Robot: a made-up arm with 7 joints. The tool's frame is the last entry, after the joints. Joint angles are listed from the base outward.
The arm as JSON. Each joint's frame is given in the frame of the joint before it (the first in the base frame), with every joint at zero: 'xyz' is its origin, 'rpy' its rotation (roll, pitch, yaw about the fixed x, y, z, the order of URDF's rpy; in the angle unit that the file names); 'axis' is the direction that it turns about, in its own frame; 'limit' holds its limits. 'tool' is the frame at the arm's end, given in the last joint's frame.
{
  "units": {
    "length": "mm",
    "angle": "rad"
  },
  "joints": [
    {
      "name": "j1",
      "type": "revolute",
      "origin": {
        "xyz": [
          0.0,
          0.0,
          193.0
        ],
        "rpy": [
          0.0,
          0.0,
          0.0
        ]
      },
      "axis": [
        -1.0,
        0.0,
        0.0
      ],
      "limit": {
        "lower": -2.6,
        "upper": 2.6
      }
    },
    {
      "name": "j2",
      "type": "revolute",
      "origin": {
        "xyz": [
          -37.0,
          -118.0,
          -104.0
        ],
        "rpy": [
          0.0,
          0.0,
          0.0
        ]
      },
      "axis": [
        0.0,
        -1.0,
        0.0
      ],
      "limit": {
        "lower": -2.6,
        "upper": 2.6
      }
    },
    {
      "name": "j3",
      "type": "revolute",
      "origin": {
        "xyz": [
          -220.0,
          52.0,
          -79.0
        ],
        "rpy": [
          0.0,
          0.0,
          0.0
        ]
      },
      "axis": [
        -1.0,
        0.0,
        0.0
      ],
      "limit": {
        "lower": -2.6,
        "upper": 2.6
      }
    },
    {
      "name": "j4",
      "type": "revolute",
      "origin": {
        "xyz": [
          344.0,
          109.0,
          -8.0
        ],
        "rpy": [
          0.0,
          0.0,
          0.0
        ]
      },
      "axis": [
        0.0,
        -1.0,
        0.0
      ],
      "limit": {
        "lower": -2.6,
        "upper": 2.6
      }
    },
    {
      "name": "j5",
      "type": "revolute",
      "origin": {
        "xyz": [
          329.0,
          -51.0,
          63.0
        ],
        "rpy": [
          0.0,
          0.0,
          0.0
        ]
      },
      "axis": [
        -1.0,
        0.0,
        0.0
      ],
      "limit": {
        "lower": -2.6,
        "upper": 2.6
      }
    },
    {
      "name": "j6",
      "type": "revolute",
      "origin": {
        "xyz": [
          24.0,
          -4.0,
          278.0
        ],
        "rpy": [
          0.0,
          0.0,
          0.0
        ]
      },
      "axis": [
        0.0,
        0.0,
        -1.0
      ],
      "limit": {
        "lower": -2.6,
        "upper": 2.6
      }
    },
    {
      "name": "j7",
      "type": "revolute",
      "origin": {
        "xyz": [
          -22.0,
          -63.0,
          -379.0
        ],
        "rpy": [
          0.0,
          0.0,
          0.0
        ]
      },
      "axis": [
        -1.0,
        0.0,
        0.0
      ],
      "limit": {
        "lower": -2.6,
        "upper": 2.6
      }
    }
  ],
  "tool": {
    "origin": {
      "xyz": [
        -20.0,
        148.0,
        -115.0
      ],
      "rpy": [
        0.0,
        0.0,
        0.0
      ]
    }
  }
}
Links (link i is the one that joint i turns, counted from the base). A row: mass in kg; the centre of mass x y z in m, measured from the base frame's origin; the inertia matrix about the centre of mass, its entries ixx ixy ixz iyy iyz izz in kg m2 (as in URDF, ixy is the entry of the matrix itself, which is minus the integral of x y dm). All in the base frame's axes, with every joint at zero. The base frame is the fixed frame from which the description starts. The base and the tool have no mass.
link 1: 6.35; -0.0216 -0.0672 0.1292; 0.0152 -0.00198 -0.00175 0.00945 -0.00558 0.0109
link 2: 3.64; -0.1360 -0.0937 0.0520; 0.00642 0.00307 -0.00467 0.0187 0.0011 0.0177
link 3: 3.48; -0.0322 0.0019 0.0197; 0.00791 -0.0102 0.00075 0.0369 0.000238 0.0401
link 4: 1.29; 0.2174 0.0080 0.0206; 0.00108 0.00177 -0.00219 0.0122 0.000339 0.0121
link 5: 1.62; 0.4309 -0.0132 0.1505; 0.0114 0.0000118 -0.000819 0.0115 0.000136 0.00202
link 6: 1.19; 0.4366 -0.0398 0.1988; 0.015 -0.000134 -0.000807 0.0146 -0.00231 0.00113
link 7: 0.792; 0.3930 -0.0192 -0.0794; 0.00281 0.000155 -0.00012 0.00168 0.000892 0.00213
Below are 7 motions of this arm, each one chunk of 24 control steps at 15 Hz.
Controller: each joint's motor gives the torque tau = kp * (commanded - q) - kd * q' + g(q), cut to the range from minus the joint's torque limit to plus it. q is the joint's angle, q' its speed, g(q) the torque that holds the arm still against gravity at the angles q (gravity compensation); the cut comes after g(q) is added. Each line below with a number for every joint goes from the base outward.
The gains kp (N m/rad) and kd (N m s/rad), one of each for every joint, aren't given. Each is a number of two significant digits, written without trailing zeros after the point. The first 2 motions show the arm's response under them.
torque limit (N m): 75 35 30 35 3.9 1.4 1.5
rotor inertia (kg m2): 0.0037 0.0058 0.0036 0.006 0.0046 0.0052 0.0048
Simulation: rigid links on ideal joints. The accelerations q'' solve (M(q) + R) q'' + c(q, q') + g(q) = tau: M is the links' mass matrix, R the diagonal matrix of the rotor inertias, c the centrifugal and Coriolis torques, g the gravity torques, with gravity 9.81 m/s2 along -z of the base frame. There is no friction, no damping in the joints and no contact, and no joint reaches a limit. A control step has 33 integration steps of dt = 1/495 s. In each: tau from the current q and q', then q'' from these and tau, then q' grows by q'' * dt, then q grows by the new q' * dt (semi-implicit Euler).
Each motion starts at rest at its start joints. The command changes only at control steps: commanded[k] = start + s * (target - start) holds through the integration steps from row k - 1 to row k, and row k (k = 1, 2, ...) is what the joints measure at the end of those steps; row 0 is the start. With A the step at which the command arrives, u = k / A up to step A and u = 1 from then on. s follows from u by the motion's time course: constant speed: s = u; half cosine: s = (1 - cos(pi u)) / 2; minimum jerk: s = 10 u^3 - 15 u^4 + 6 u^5; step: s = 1 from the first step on.
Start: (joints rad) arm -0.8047 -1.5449 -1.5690 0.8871 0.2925 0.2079 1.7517
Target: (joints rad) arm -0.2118 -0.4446 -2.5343 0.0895 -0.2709 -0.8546 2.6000
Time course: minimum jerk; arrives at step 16
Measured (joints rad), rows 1 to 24:
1: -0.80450 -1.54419 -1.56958 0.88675 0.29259 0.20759 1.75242
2: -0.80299 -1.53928 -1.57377 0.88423 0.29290 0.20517 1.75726
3: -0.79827 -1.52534 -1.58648 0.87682 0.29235 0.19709 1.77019
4: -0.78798 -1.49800 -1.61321 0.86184 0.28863 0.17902 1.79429
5: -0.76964 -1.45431 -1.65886 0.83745 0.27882 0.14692 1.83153
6: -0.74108 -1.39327 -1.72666 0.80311 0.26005 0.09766 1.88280
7: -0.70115 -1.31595 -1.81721 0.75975 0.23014 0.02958 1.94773
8: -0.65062 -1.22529 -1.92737 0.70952 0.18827 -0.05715 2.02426
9: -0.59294 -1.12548 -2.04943 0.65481 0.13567 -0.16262 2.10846
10: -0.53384 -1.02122 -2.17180 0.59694 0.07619 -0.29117 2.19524
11: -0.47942 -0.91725 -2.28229 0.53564 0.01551 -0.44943 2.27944
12: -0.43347 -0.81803 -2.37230 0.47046 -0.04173 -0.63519 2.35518
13: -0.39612 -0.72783 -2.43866 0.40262 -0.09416 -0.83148 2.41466
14: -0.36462 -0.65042 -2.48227 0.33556 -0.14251 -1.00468 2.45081
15: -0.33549 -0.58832 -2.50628 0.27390 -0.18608 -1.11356 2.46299
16: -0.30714 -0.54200 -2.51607 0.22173 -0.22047 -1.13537 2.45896
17: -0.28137 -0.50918 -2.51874 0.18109 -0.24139 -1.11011 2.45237
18: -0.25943 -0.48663 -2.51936 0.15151 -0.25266 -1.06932 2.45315
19: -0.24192 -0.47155 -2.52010 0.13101 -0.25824 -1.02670 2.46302
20: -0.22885 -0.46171 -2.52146 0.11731 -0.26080 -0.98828 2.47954
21: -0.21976 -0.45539 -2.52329 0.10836 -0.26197 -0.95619 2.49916
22: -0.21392 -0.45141 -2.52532 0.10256 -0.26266 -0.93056 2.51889
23: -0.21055 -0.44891 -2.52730 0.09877 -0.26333 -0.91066 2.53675
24: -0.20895 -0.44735 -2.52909 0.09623 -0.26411 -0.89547 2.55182
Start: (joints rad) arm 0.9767 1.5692 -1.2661 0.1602 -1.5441 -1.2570 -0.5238
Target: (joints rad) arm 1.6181 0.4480 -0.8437 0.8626 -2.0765 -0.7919 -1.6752
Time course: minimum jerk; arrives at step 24
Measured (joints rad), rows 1 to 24:
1: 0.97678 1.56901 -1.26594 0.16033 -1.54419 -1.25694 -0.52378
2: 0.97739 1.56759 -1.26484 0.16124 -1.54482 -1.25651 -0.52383
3: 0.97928 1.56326 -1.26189 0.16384 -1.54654 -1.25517 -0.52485
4: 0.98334 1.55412 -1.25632 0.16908 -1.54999 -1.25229 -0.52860
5: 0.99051 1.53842 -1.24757 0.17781 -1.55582 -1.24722 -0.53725
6: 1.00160 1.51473 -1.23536 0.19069 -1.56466 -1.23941 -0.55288
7: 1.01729 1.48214 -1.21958 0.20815 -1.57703 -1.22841 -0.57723
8: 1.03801 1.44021 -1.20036 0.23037 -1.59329 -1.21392 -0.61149
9: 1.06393 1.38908 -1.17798 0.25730 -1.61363 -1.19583 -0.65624
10: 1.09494 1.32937 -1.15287 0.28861 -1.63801 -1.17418 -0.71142
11: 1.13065 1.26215 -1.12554 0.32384 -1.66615 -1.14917 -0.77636
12: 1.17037 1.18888 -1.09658 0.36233 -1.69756 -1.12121 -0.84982
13: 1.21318 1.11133 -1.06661 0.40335 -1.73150 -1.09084 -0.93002
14: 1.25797 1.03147 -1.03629 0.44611 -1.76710 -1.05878 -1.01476
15: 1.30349 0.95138 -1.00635 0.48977 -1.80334 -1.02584 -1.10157
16: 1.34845 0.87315 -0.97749 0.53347 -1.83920 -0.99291 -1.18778
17: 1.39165 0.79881 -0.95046 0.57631 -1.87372 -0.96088 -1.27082
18: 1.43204 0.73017 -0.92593 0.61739 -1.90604 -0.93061 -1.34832
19: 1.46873 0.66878 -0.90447 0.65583 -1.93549 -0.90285 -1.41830
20: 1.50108 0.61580 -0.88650 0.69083 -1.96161 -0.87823 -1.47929
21: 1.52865 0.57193 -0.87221 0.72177 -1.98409 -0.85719 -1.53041
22: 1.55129 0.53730 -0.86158 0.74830 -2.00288 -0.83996 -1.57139
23: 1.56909 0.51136 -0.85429 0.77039 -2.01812 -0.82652 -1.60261
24: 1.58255 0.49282 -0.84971 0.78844 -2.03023 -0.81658 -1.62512
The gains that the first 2 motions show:
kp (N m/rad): 46 310 44 52 10 1.8 1.1
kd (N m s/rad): 11 61 5.4 15 2.8 0.43 0.27
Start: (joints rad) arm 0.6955 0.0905 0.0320 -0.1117 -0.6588 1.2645 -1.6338
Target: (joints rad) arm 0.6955 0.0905 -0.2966 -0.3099 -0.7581 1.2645 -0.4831
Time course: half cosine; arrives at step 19
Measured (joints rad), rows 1 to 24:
1: 0.69554 0.09052 0.03118 -0.11189 -0.65865 1.26444 -1.63269
2: 0.69567 0.09059 0.02811 -0.11268 -0.65843 1.26428 -1.62781
3: 0.69586 0.09070 0.02183 -0.11447 -0.65859 1.26405 -1.61633
4: 0.69607 0.09082 0.01194 -0.11758 -0.65948 1.26384 -1.59616
5: 0.69628 0.09095 -0.00159 -0.12222 -0.66132 1.26367 -1.56601
6: 0.69645 0.09106 -0.01855 -0.12851 -0.66424 1.26361 -1.52536
7: 0.69659 0.09115 -0.03855 -0.13647 -0.66824 1.26366 -1.47435
8: 0.69669 0.09121 -0.06108 -0.14601 -0.67328 1.26384 -1.41368
9: 0.69674 0.09123 -0.08552 -0.15699 -0.67925 1.26417 -1.34450
10: 0.69676 0.09122 -0.11121 -0.16919 -0.68598 1.26464 -1.26834
11: 0.69672 0.09116 -0.13744 -0.18234 -0.69330 1.26522 -1.18703
12: 0.69664 0.09106 -0.16350 -0.19615 -0.70099 1.26584 -1.10258
13: 0.69650 0.09094 -0.18867 -0.21027 -0.70884 1.26644 -1.01715
14: 0.69630 0.09078 -0.21229 -0.22433 -0.71663 1.26693 -0.93297
15: 0.69604 0.09061 -0.23371 -0.23799 -0.72416 1.26722 -0.85226
16: 0.69572 0.09043 -0.25237 -0.25086 -0.73122 1.26726 -0.77717
17: 0.69536 0.09026 -0.26778 -0.26260 -0.73764 1.26701 -0.70974
18: 0.69497 0.09009 -0.27951 -0.27290 -0.74326 1.26650 -0.65179
19: 0.69456 0.08994 -0.28725 -0.28147 -0.74793 1.26579 -0.60493
20: 0.69422 0.08983 -0.29162 -0.28828 -0.75144 1.26504 -0.56936
21: 0.69406 0.08979 -0.29395 -0.29356 -0.75379 1.26445 -0.54343
22: 0.69407 0.08980 -0.29517 -0.29759 -0.75532 1.26407 -0.52490
23: 0.69418 0.08986 -0.29581 -0.30062 -0.75630 1.26387 -0.51184
24: 0.69435 0.08994 -0.29615 -0.30289 -0.75692 1.26380 -0.50274

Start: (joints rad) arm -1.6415 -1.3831 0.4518 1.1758 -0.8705 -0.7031 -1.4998
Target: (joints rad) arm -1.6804 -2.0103 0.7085 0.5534 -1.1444 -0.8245 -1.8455
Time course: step
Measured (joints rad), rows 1 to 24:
1: -1.66027 -1.50015 0.45763 1.13676 -0.84058 -0.76599 -1.60243
2: -1.66368 -1.64259 0.52450 1.02286 -0.89442 -0.82832 -1.73852
3: -1.66450 -1.75141 0.60765 0.90137 -0.96574 -0.86803 -1.82882
4: -1.66865 -1.83147 0.67641 0.80230 -1.02565 -0.87956 -1.87460
5: -1.67455 -1.88870 0.71966 0.72906 -1.06896 -0.87286 -1.88741
6: -1.67960 -1.92843 0.73876 0.67743 -1.09816 -0.85962 -1.88259
7: -1.68236 -1.95534 0.74132 0.64174 -1.11736 -0.84692 -1.87234
8: -1.68265 -1.97329 0.73560 0.61699 -1.13000 -0.83729 -1.86319
9: -1.68116 -1.98524 0.72748 0.59953 -1.13838 -0.83074 -1.85718
10: -1.67884 -1.99324 0.72006 0.58693 -1.14389 -0.82652 -1.85398
11: -1.67649 -1.99864 0.71449 0.57770 -1.14742 -0.82388 -1.85259
12: -1.67465 -2.00232 0.71083 0.57087 -1.14950 -0.82231 -1.85207
13: -1.67355 -2.00485 0.70874 0.56585 -1.15055 -0.82148 -1.85178
14: -1.67322 -2.00659 0.70776 0.56220 -1.15084 -0.82118 -1.85143
15: -1.67352 -2.00779 0.70748 0.55958 -1.15061 -0.82123 -1.85088
16: -1.67426 -2.00861 0.70759 0.55774 -1.15005 -0.82152 -1.85018
17: -1.67526 -2.00917 0.70788 0.55648 -1.14932 -0.82194 -1.84937
18: -1.67635 -2.00955 0.70821 0.55562 -1.14852 -0.82241 -1.84854
19: -1.67740 -2.00981 0.70850 0.55506 -1.14773 -0.82288 -1.84776
20: -1.67833 -2.00998 0.70872 0.55468 -1.14702 -0.82330 -1.84707
21: -1.67909 -2.01009 0.70885 0.55442 -1.14640 -0.82365 -1.84651
22: -1.67968 -2.01016 0.70892 0.55424 -1.14589 -0.82394 -1.84607
23: -1.68011 -2.01021 0.70892 0.55411 -1.14548 -0.82415 -1.84575
24: -1.68038 -2.01024 0.70889 0.55400 -1.14517 -0.82431 -1.84555

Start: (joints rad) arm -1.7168 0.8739 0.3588 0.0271 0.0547 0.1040 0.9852
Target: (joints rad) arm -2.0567 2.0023 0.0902 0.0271 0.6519 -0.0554 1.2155
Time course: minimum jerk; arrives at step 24
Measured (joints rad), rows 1 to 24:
1: -1.71682 0.87409 0.35879 0.02701 0.05479 0.10408 0.98511
2: -1.71701 0.87547 0.35866 0.02642 0.05545 0.10454 0.98457
3: -1.71772 0.87971 0.35799 0.02505 0.05745 0.10543 0.98353
4: -1.71947 0.88869 0.35616 0.02292 0.06165 0.10646 0.98233
5: -1.72279 0.90419 0.35252 0.02023 0.06879 0.10706 0.98153
6: -1.72821 0.92765 0.34653 0.01728 0.07945 0.10663 0.98166
7: -1.73610 0.96004 0.33786 0.01438 0.09404 0.10456 0.98313
8: -1.74670 1.00181 0.32637 0.01180 0.11276 0.10036 0.98621
9: -1.76006 1.05287 0.31216 0.00975 0.13560 0.09371 0.99109
10: -1.77613 1.11261 0.29546 0.00838 0.16234 0.08444 0.99790
11: -1.79468 1.17999 0.27664 0.00778 0.19260 0.07257 1.00682
12: -1.81542 1.25356 0.25620 0.00800 0.22585 0.05831 1.01801
13: -1.83796 1.33159 0.23470 0.00904 0.26140 0.04207 1.03166
14: -1.86183 1.41212 0.21274 0.01087 0.29851 0.02442 1.04785
15: -1.88647 1.49307 0.19096 0.01344 0.33636 0.00610 1.06655
16: -1.91128 1.57232 0.17001 0.01667 0.37415 -0.01206 1.08752
17: -1.93557 1.64784 0.15049 0.02045 0.41106 -0.02920 1.11029
18: -1.95861 1.71776 0.13298 0.02463 0.44634 -0.04452 1.13413
19: -1.97973 1.78048 0.11794 0.02902 0.47930 -0.05737 1.15811
20: -1.99833 1.83475 0.10571 0.03339 0.50934 -0.06734 1.18116
21: -2.01398 1.87980 0.09647 0.03745 0.53598 -0.07430 1.20218
22: -2.02651 1.91542 0.09018 0.04091 0.55890 -0.07840 1.22013
23: -2.03598 1.94207 0.08657 0.04345 0.57805 -0.07996 1.23413
24: -2.04273 1.96098 0.08519 0.04475 0.59367 -0.07947 1.24349

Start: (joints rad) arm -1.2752 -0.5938 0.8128 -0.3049 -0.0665 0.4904 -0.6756
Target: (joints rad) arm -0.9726 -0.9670 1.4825 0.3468 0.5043 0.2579 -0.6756
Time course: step
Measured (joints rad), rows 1 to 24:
1: -1.23520 -0.68212 1.05643 -0.15718 -0.28496 0.42993 -0.71733
2: -1.17643 -0.75996 1.21320 -0.04586 -0.27539 0.40377 -0.76326
3: -1.12621 -0.81914 1.32817 0.03838 -0.11171 0.36870 -0.74455
4: -1.08782 -0.86503 1.41373 0.10528 0.04727 0.33518 -0.69316
5: -1.05611 -0.89848 1.46668 0.15753 0.17476 0.31360 -0.65559
6: -1.02923 -0.92170 1.49459 0.19773 0.26958 0.29970 -0.63888
7: -1.00728 -0.93732 1.50613 0.22837 0.33739 0.29018 -0.63525
8: -0.99050 -0.94761 1.50827 0.25186 0.38504 0.28322 -0.63736
9: -0.97870 -0.95431 1.50579 0.27019 0.41836 0.27783 -0.64135
10: -0.97128 -0.95865 1.50154 0.28481 0.44172 0.27351 -0.64578
11: -0.96737 -0.96147 1.49706 0.29672 0.45821 0.27000 -0.65028
12: -0.96605 -0.96330 1.49305 0.30656 0.46993 0.26715 -0.65476
13: -0.96645 -0.96451 1.48974 0.31475 0.47832 0.26486 -0.65912
14: -0.96785 -0.96531 1.48717 0.32157 0.48437 0.26303 -0.66324
15: -0.96967 -0.96584 1.48524 0.32720 0.48877 0.26159 -0.66698
16: -0.97154 -0.96620 1.48387 0.33181 0.49202 0.26048 -0.67020
17: -0.97318 -0.96644 1.48293 0.33553 0.49445 0.25963 -0.67284
18: -0.97447 -0.96661 1.48233 0.33847 0.49631 0.25901 -0.67487
19: -0.97535 -0.96672 1.48200 0.34076 0.49776 0.25855 -0.67632
20: -0.97585 -0.96680 1.48185 0.34249 0.49893 0.25824 -0.67726
21: -0.97600 -0.96686 1.48184 0.34378 0.49990 0.25804 -0.67777
22: -0.97589 -0.96690 1.48192 0.34471 0.50071 0.25792 -0.67794
23: -0.97558 -0.96693 1.48203 0.34535 0.50140 0.25785 -0.67787
24: -0.97516 -0.96696 1.48217 0.34579 0.50199 0.25783 -0.67763

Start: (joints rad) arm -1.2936 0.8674 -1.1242 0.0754 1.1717 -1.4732 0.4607
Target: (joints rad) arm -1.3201 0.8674 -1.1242 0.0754 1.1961 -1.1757 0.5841
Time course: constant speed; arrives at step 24
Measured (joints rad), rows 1 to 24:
1: -1.29371 0.86741 -1.12418 0.07533 1.17186 -1.47098 0.46167
2: -1.29401 0.86741 -1.12412 0.07524 1.17227 -1.46620 0.46373
3: -1.29451 0.86741 -1.12407 0.07517 1.17284 -1.45941 0.46659
4: -1.29518 0.86741 -1.12404 0.07513 1.17353 -1.45111 0.47004
5: -1.29600 0.86741 -1.12404 0.07511 1.17428 -1.44169 0.47392
6: -1.29692 0.86741 -1.12405 0.07512 1.17507 -1.43144 0.47812
7: -1.29793 0.86741 -1.12408 0.07514 1.17589 -1.42059 0.48255
8: -1.29899 0.86741 -1.12411 0.07517 1.17674 -1.40929 0.48715
9: -1.30008 0.86740 -1.12414 0.07521 1.17762 -1.39768 0.49189
10: -1.30119 0.86740 -1.12417 0.07525 1.17852 -1.38585 0.49673
11: -1.30231 0.86740 -1.12419 0.07528 1.17944 -1.37386 0.50164
12: -1.30342 0.86740 -1.12420 0.07531 1.18037 -1.36175 0.50661
13: -1.30454 0.86740 -1.12421 0.07533 1.18133 -1.34957 0.51163
14: -1.30566 0.86740 -1.12421 0.07535 1.18230 -1.33732 0.51668
15: -1.30677 0.86740 -1.12421 0.07536 1.18328 -1.32504 0.52175
16: -1.30788 0.86740 -1.12421 0.07537 1.18428 -1.31273 0.52684
17: -1.30898 0.86740 -1.12421 0.07538 1.18527 -1.30039 0.53195
18: -1.31009 0.86740 -1.12421 0.07539 1.18628 -1.28804 0.53706
19: -1.31119 0.86740 -1.12421 0.07539 1.18728 -1.27568 0.54219
20: -1.31230 0.86740 -1.12420 0.07540 1.18830 -1.26331 0.54732
21: -1.31340 0.86740 -1.12420 0.07540 1.18931 -1.25094 0.55245
22: -1.31450 0.86740 -1.12420 0.07540 1.19032 -1.23856 0.55758
23: -1.31561 0.86740 -1.12420 0.07540 1.19133 -1.22617 0.56272
24: -1.31671 0.86740 -1.12420 0.07540 1.19235 -1.21379 0.56786

